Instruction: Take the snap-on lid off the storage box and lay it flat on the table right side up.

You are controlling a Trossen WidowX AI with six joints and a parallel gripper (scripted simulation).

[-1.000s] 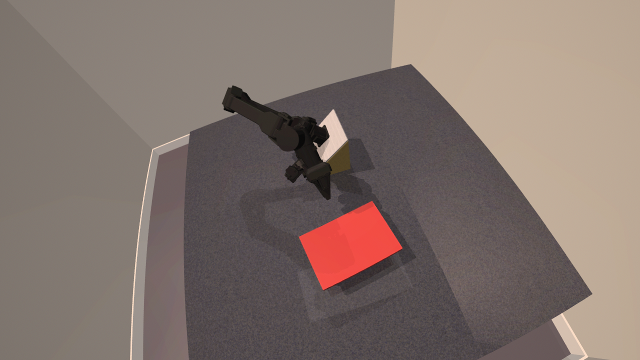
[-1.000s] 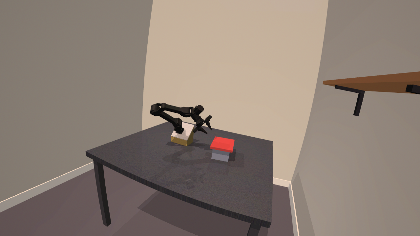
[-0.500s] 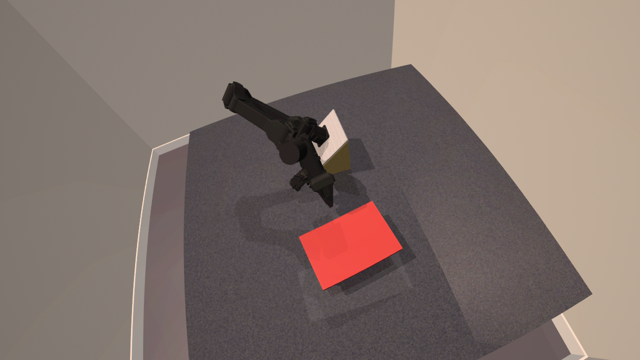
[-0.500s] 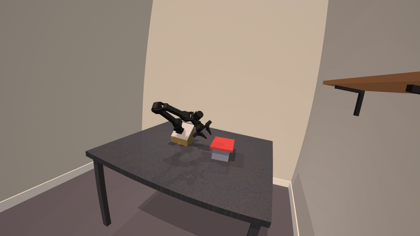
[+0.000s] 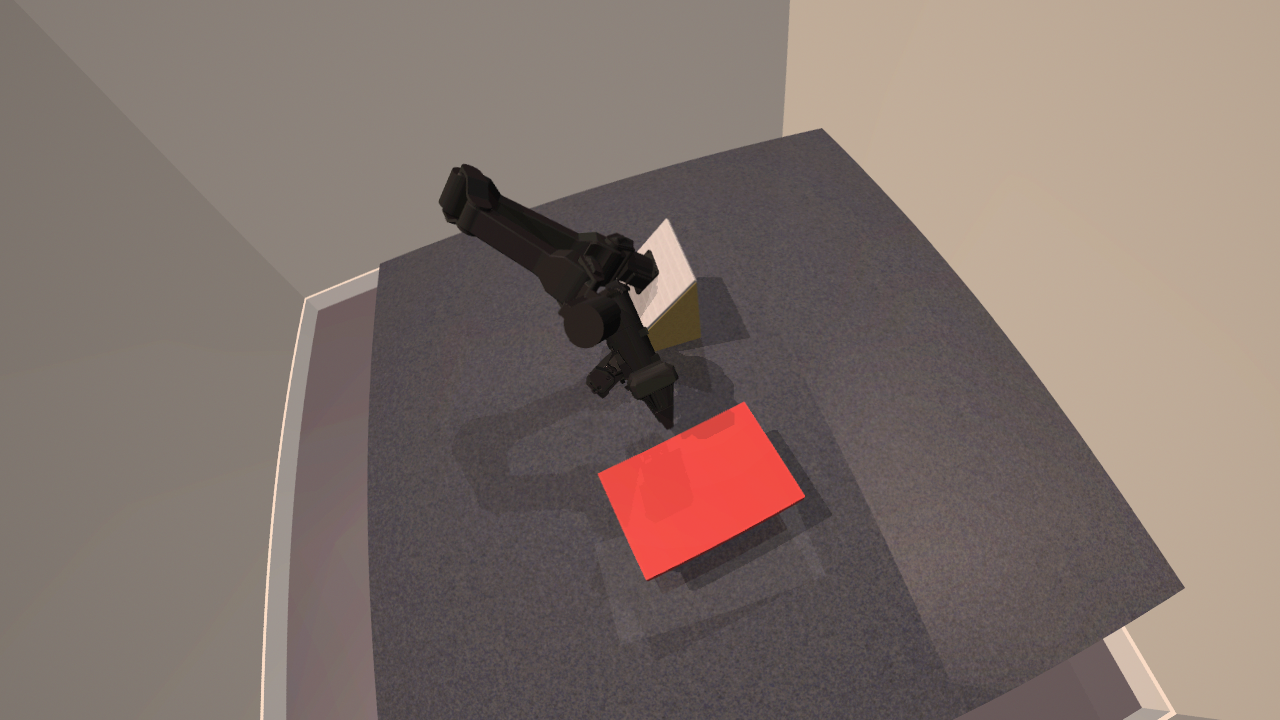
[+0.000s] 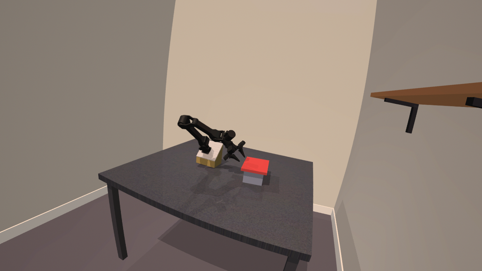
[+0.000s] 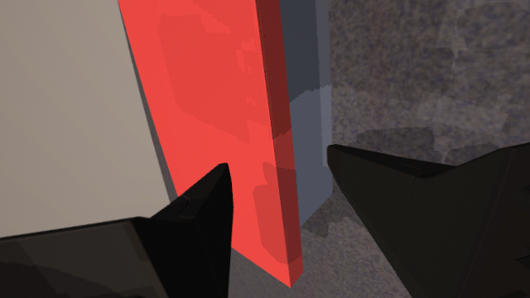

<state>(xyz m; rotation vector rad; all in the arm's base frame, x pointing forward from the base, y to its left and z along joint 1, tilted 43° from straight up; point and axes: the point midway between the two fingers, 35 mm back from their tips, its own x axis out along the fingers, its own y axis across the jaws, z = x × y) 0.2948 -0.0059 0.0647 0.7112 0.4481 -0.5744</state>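
Right now the red lid is 100 mm ahead of my gripper tip, 20 mm to the left of it and 20 mm below it. Round my gripper tip: storage box 100 mm ahead, 70 mm below, 20 mm to the left.
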